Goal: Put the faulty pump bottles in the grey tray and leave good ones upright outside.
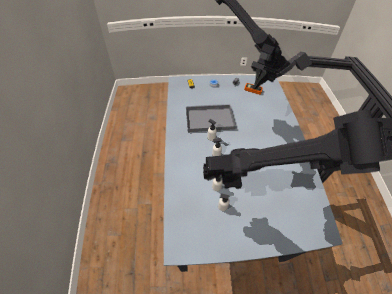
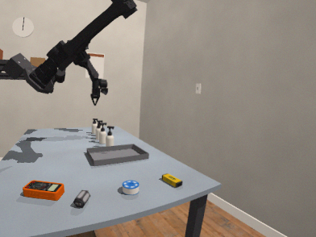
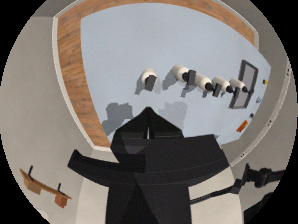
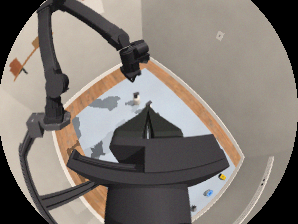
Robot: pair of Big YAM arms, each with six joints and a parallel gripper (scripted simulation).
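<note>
Right now my right hand is 110 mm short of the grey tray, 320 mm to the left of it and 500 mm above it. Round my right hand: blue-and-white roll 40 mm ahead, 690 mm to the right, 500 mm below; yellow tool 210 mm ahead, 700 mm to the right, 500 mm below; orange multimeter 260 mm behind, 610 mm to the right, 500 mm below.
</note>
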